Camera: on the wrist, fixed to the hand. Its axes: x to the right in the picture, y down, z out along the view.
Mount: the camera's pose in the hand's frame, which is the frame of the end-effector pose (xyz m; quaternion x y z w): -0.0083 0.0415 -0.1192 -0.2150 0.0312 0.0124 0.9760
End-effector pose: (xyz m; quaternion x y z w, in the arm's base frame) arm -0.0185 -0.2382 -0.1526 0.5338 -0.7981 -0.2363 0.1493
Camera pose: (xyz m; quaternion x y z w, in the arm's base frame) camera 0.0107 -0.2433 -0.0296 0.4864 -0.7301 -0.3837 0.2883
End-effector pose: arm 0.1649 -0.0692 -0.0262 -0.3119 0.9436 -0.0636 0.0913
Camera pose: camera 0.1222 -0.0236 0.0838 0.3104 -0.9414 -0.1322 0.0066
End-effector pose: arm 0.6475 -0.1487 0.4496 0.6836 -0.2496 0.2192 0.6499
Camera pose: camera 0.6180 -0.0306 0.4838 0.5175 -0.2789 0.1897 0.7864
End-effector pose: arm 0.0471 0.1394 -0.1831 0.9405 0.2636 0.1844 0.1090
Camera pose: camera 0.0112 0.1131 -0.0647 0.8921 0.2094 0.2674 0.2981
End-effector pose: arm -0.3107 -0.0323 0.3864 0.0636 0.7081 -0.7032 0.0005
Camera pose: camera -0.2881 0.0858 0.3471 0.0927 0.8416 -0.5321 0.0008
